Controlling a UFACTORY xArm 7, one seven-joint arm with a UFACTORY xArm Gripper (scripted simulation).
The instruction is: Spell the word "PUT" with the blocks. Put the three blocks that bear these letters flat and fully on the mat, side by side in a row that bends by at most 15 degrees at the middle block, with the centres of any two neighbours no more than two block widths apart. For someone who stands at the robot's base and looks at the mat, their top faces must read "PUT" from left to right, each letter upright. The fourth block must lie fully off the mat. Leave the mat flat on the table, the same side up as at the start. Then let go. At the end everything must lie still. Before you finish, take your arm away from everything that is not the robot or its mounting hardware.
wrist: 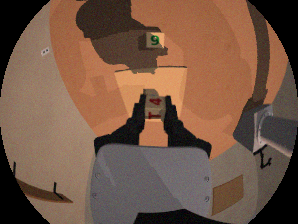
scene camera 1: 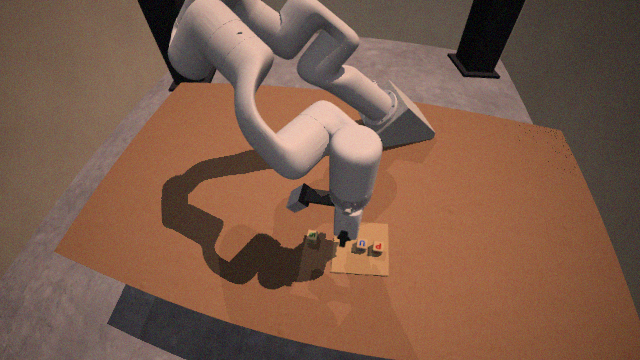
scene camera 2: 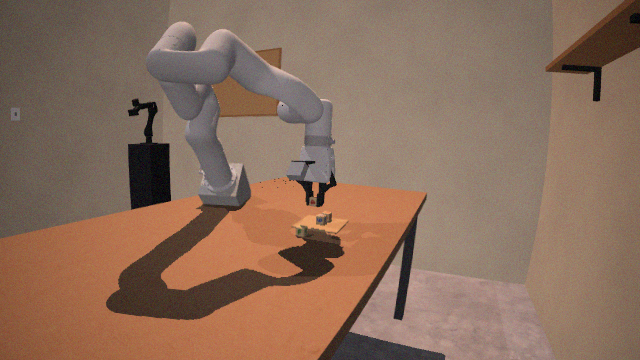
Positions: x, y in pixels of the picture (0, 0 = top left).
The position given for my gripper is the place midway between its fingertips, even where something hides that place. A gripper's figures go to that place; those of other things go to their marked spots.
Labels:
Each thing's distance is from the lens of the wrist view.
my gripper (wrist: 155, 102): 0.14 m
tan mat (wrist: 164, 81): 0.19 m

